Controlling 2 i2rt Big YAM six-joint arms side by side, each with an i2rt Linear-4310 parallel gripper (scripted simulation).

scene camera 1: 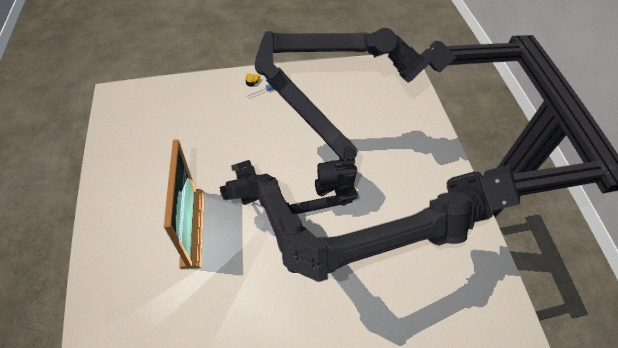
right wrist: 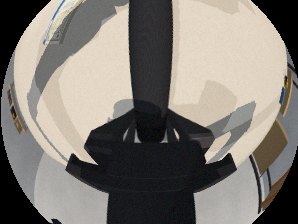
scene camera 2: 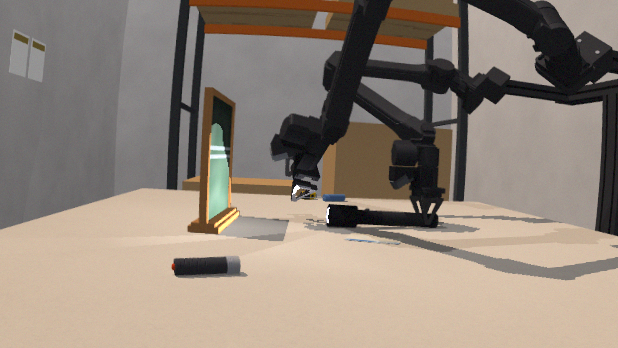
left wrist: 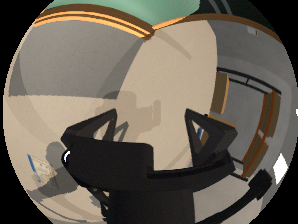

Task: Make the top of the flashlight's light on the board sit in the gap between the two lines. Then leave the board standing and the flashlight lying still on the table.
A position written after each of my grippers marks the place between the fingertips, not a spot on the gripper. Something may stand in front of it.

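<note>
In scene camera 2 I see my left gripper (scene camera 2: 290,188) and my right gripper (scene camera 2: 424,223), together with a wood-framed board (scene camera 2: 218,132) and a black cylinder (scene camera 2: 229,264). Scene camera 1 gives me the board (scene camera 1: 183,221) again, while the cylinder is out of frame in scene camera 1. The left wrist view shows my left gripper (left wrist: 150,112). My right gripper (right wrist: 150,112) is visible in the right wrist view, and the board is out of frame in the right wrist view.
</note>
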